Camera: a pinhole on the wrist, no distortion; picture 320 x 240 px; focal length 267.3 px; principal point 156.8 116.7 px. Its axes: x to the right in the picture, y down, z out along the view. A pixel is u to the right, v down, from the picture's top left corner.
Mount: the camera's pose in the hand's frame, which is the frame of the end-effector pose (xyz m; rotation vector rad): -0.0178 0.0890 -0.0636 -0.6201 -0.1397 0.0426
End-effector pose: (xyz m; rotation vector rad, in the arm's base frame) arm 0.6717 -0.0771 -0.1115 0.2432 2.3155 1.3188
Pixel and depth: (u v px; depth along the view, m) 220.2 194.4 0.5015
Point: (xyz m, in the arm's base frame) 0.7375 0.4052 0.1926
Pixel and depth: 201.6 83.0 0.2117
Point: 0.7291 0.1158 0.0007
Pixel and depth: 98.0 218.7 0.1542
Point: 0.7305 0.0297 0.0903
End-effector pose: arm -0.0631 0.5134 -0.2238 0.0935 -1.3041 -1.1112
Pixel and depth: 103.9 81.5 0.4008
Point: -0.1030 0.9018 -0.0723
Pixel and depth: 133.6 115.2 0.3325
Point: -0.0454 0.8237 -0.0522
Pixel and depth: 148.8 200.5 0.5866
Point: 0.0577 1.0447 0.1471
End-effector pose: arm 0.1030 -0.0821 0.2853 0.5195 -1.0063 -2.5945
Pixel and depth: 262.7 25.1 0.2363
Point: 0.0116 -0.1094 0.5188
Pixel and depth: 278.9 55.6 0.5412
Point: -0.1869 -0.0946 0.7995
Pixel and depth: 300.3 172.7 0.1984
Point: 0.0511 -0.2307 0.5004
